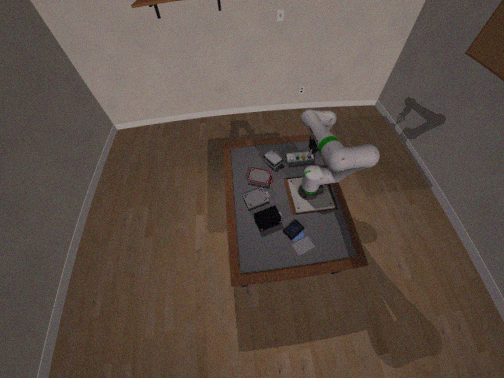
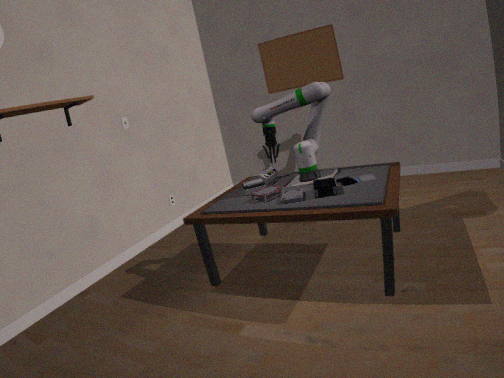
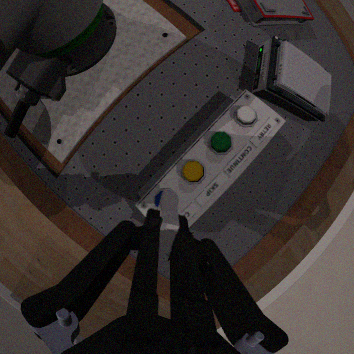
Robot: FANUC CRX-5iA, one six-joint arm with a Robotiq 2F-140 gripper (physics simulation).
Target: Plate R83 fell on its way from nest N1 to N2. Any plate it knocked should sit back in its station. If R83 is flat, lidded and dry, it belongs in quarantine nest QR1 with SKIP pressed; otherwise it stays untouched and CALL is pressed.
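Places are measured from the arm's base along level axes (x left, y ahead, z down), in centimetres.
Pixels of known places: gripper, between the fingertips: (image 1: pixel 309 155) (image 2: pixel 274 167) (image 3: pixel 165 202); arm's base, origin of its link: (image 1: pixel 307 191) (image 2: pixel 310 178) (image 3: pixel 72 35).
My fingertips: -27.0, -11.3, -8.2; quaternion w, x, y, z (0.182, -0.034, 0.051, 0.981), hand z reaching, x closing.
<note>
For each thing: its top centre in the pictures, then the offset to it from my fingertips, as dx, dy, dz. "spot": a spot on its surface instead.
- blue button, a spot on its surface: (image 3: pixel 158 199) spot: +0.5, -0.6, +1.5
- button panel, centre of its top: (image 3: pixel 224 171) (image 2: pixel 267 170) (image 1: pixel 300 153) -3.5, +6.8, -0.2
- yellow SKIP button, centre of its top: (image 3: pixel 195 173) -1.0, +4.6, +0.7
- blue patch, a spot on its surface: (image 1: pixel 299 236) spot: +58.2, +30.3, +8.2
- thin pale square, a spot on its surface: (image 1: pixel 303 245) spot: +65.0, +30.2, +7.4
- pale-topped unit, centre of its top: (image 3: pixel 309 77) (image 2: pixel 253 181) (image 1: pixel 273 156) -7.5, +28.5, +1.3
- grey station, centre of its top: (image 2: pixel 291 193) (image 1: pixel 255 196) +22.2, +51.2, +5.4
- black box, centre of its top: (image 2: pixel 323 181) (image 1: pixel 268 216) +40.8, +47.4, +2.0
My gripper (image 1: pixel 311 152) (image 2: pixel 272 162) (image 3: pixel 165 202) is shut and empty, with its fingertips above the blue button (image 3: pixel 158 199) at the CALL end of the button panel (image 1: pixel 300 162) (image 2: pixel 268 175) (image 3: pixel 206 156). The fingertips partly hide that button; contact cannot be told. The yellow SKIP button (image 3: pixel 193 171) is beside it. A dark, flat block (image 1: pixel 293 229) (image 2: pixel 346 180) lies beside a blue patch (image 1: pixel 299 236) and a thin pale square (image 1: pixel 303 245). The red-edged nest area (image 1: pixel 260 176) (image 2: pixel 266 194) (image 3: pixel 282 7) shows a pale top. Plate labels are unreadable.
A pale-topped unit (image 1: pixel 273 158) (image 2: pixel 253 184) (image 3: pixel 303 75) with a green light stands near the panel. A grey station (image 1: pixel 256 198) (image 2: pixel 292 195) and a black box (image 1: pixel 267 218) (image 2: pixel 325 186) stand along the table. The arm's base stands on a pale board (image 1: pixel 297 204) (image 3: pixel 145 45).
</note>
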